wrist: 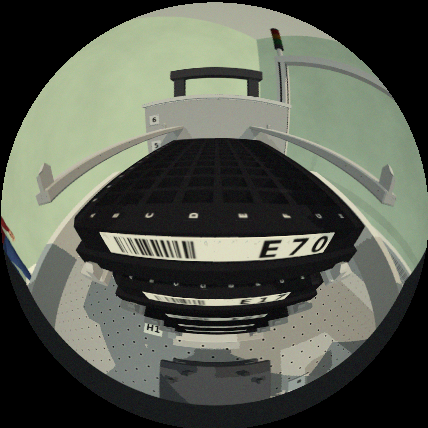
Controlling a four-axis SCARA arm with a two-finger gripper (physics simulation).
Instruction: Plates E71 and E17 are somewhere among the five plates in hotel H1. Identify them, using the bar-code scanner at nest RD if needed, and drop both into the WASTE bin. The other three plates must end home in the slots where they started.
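Seen: a plate E70, a hotel H1, a dark handle and my gripper.
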